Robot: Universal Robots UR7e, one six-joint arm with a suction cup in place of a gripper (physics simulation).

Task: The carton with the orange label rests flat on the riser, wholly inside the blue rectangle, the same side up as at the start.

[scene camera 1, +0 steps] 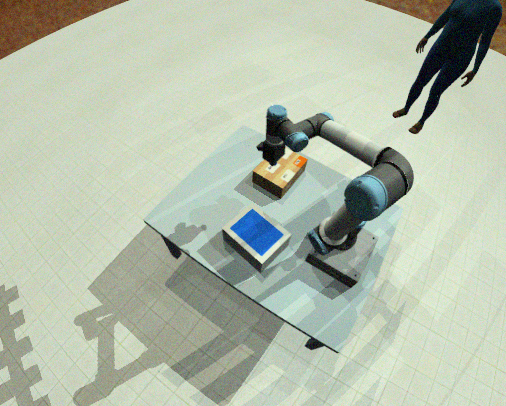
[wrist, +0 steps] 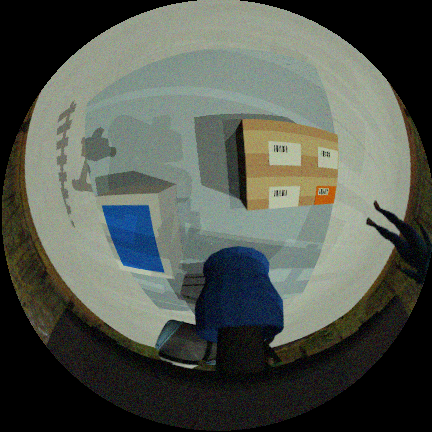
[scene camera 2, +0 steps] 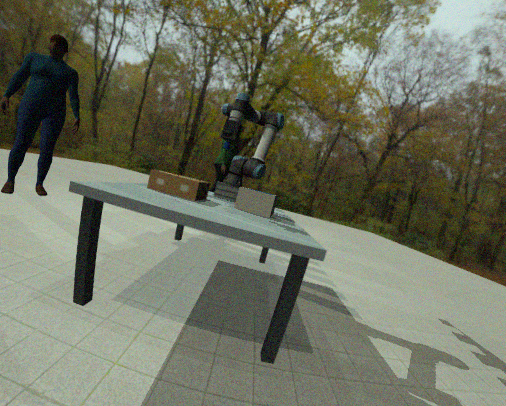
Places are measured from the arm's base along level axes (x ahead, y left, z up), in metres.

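Pixels of known places: end effector, tool point: (wrist: 235,272) (scene camera 2: 226,148); arm's base, origin of the base link: (scene camera 2: 232,185).
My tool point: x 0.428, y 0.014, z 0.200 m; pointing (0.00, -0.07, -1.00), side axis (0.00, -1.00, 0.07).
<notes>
Ahead of a thing's pixels: the offset from my tool point to its top centre. Level surfaces: height alone.
The brown carton @(0.119 m right, 0.008 m ahead, 0.209 m down) (scene camera 1: 281,174) (scene camera 2: 176,185) (wrist: 282,177) lies flat on the table @(0.306 m down) (scene camera 1: 187,197) (scene camera 2: 219,221), its orange label @(0.277 m right, 0.006 m back, 0.209 m down) (scene camera 1: 300,162) (wrist: 325,195) facing up at one corner. The grey riser @(0.235 m left, 0.109 m back, 0.185 m down) (scene camera 1: 241,253) (scene camera 2: 255,201) stands apart from the carton, nearer the table's front, with the blue rectangle @(0.235 m left, 0.109 m back, 0.185 m down) (scene camera 1: 256,231) (wrist: 130,235) on its top and nothing on it. My suction cup (scene camera 1: 271,163) (wrist: 238,294) hangs a short way above the carton's top, over a white label at the end away from the orange one. It holds nothing.
The arm's base plate (scene camera 1: 346,262) is on the table's right side, close to the riser. A person in dark blue (scene camera 1: 433,60) (scene camera 2: 60,80) (wrist: 407,241) stands on the tiled floor beyond the table. Another figure in green is behind the arm in scene camera 2.
</notes>
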